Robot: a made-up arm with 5 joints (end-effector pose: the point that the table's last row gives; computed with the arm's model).
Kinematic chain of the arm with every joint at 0, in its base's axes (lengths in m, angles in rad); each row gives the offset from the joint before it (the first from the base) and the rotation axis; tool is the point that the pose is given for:
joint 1: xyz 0 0 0.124 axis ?
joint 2: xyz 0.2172 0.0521 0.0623 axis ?
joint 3: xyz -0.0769 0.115 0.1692 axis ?
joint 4: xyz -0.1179 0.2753 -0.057 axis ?
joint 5: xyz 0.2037 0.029 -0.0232 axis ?
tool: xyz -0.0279 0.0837 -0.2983
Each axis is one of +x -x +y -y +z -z.
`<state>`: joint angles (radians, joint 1 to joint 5).
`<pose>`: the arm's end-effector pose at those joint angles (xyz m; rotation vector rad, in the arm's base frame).
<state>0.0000 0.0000 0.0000 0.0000 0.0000</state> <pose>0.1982 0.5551 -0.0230 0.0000 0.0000 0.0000</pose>
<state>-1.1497 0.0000 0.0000 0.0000 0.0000</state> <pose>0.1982 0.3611 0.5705 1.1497 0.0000 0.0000</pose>
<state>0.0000 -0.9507 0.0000 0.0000 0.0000</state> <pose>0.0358 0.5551 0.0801 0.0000 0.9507 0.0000</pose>
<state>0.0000 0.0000 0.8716 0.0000 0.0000</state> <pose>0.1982 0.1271 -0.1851 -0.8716 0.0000 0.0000</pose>
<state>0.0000 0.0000 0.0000 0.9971 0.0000</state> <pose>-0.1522 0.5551 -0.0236 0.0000 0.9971 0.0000</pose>
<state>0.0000 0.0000 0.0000 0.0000 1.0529</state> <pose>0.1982 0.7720 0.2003 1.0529 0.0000 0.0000</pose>
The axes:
joint 1: -x
joint 2: -y
joint 3: -x
joint 4: +y
joint 5: +x

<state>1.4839 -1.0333 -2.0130 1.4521 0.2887</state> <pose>0.5904 0.8319 -0.0103 1.3550 1.0543 -0.6499</pose>
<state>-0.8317 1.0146 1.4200 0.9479 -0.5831</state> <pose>0.1138 0.0888 -0.2038 -0.5704 0.7148 -0.9196</pose>
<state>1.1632 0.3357 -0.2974 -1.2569 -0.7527</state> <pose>0.2752 0.4285 -0.0353 -1.1804 -1.7014 0.1920</pose>
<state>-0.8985 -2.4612 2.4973 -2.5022 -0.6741</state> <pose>0.2237 -0.1080 0.4629 2.1456 -1.1445 1.1172</pose>
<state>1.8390 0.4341 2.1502 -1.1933 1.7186</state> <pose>0.1807 -0.3738 0.2613 -2.2428 1.0482 0.7276</pose>
